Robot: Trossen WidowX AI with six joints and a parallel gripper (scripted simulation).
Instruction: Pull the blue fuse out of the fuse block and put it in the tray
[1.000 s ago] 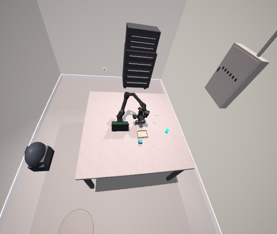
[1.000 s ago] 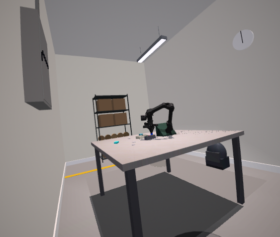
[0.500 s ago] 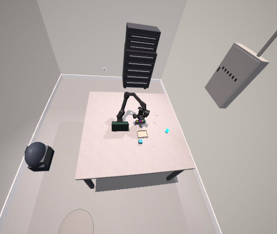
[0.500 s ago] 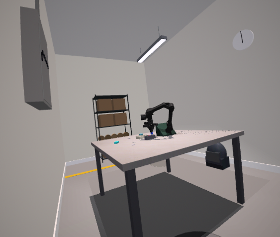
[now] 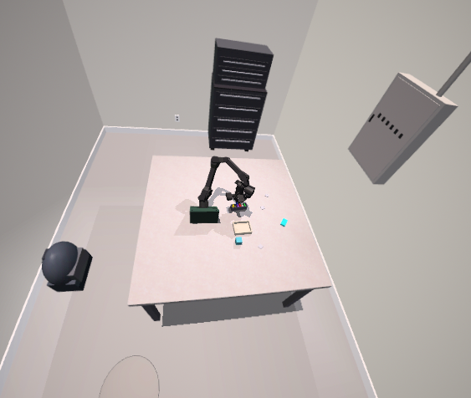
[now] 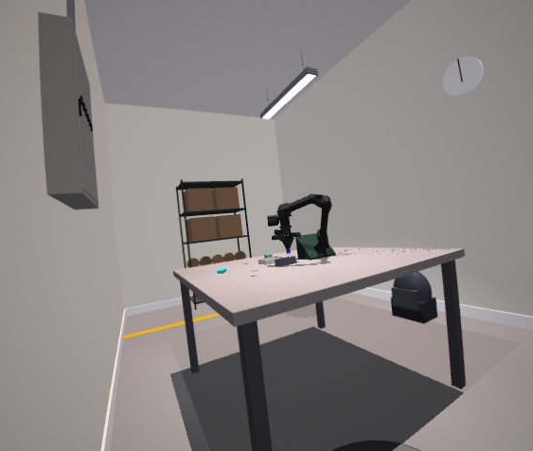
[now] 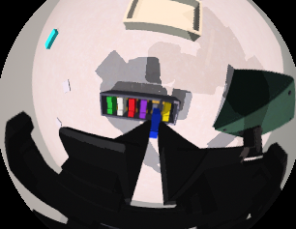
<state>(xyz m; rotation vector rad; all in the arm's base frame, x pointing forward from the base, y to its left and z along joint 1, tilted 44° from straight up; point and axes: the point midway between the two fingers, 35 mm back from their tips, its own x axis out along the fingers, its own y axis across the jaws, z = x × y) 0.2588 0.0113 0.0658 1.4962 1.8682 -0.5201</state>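
The shallow beige tray lies 5 cm ahead of my gripper tip, 19 cm to the right of it and 8 cm below it. Also, from my gripper tip: cyan cube 2 cm ahead, 30 cm to the right, 6 cm below; then small cyan block 40 cm ahead, 10 cm to the right, 7 cm below; then blue fuse 1 cm below.
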